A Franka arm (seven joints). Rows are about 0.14 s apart.
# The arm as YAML. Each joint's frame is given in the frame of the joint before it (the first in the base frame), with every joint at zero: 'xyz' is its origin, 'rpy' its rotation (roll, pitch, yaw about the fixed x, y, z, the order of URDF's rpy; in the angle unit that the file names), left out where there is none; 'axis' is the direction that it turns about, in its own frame. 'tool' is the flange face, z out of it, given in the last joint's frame.
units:
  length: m
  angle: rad
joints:
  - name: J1
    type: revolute
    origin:
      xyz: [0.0, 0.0, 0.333]
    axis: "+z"
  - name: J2
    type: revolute
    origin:
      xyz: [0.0, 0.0, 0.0]
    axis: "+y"
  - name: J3
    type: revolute
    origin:
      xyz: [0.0, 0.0, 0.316]
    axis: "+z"
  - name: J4
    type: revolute
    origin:
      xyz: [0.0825, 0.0, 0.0]
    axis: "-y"
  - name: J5
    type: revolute
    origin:
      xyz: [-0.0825, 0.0, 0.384]
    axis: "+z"
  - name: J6
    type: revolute
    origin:
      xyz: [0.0, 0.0, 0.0]
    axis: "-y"
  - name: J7
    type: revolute
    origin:
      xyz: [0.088, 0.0, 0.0]
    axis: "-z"
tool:
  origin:
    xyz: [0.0, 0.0, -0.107]
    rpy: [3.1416, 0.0, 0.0]
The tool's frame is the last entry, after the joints.
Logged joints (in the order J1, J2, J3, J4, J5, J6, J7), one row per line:
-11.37 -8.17 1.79 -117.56 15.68 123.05 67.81
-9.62 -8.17 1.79 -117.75 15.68 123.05 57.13
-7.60 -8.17 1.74 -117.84 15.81 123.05 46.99
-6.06 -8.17 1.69 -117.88 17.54 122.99 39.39
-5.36 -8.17 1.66 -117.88 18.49 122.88 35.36
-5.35 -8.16 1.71 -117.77 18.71 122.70 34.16
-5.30 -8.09 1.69 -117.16 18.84 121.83 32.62
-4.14 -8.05 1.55 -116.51 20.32 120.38 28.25
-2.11 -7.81 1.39 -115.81 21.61 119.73 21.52
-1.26 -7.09 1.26 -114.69 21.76 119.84 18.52
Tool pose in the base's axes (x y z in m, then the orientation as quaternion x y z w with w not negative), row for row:
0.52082 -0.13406 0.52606 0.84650 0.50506 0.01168 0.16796
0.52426 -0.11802 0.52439 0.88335 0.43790 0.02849 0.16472
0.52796 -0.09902 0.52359 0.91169 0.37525 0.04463 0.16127
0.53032 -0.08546 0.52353 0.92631 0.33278 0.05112 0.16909
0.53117 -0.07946 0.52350 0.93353 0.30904 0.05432 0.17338
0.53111 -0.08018 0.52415 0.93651 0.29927 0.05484 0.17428
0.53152 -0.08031 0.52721 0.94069 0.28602 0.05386 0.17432
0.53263 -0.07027 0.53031 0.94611 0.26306 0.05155 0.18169
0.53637 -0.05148 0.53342 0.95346 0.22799 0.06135 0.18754
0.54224 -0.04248 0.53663 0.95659 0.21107 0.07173 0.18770
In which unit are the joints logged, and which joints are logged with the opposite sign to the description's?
The joints are logged in degrees. Opposite sign: J3, J5, J7.
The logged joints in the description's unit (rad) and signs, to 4 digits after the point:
-0.1984 -0.1426 -0.0312 -2.0518 -0.2737 2.1476 -1.1835
-0.1679 -0.1426 -0.0312 -2.0551 -0.2737 2.1476 -0.9971
-0.1326 -0.1426 -0.0304 -2.0567 -0.2759 2.1476 -0.8201
-0.1058 -0.1426 -0.0295 -2.0574 -0.3061 2.1466 -0.6875
-0.0935 -0.1426 -0.0290 -2.0574 -0.3227 2.1447 -0.6171
-0.0934 -0.1424 -0.0298 -2.0555 -0.3266 2.1415 -0.5962
-0.0925 -0.1412 -0.0295 -2.0448 -0.3288 2.1263 -0.5693
-0.0723 -0.1405 -0.0271 -2.0335 -0.3547 2.1010 -0.4931
-0.0368 -0.1363 -0.0243 -2.0213 -0.3772 2.0897 -0.3756
-0.0220 -0.1237 -0.0220 -2.0017 -0.3798 2.0916 -0.3232

